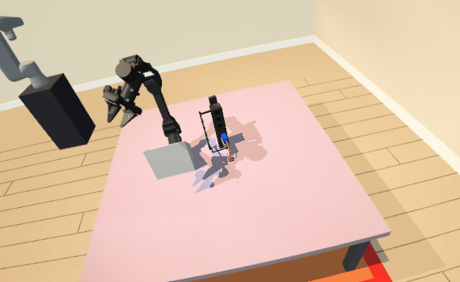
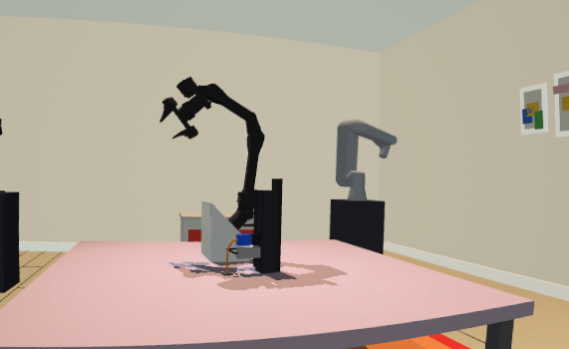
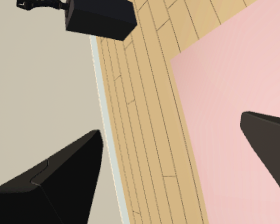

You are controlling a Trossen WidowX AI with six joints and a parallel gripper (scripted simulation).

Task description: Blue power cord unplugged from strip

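The blue plug lies 370 mm ahead of my gripper tip, 280 mm to the left of it and 380 mm below it.
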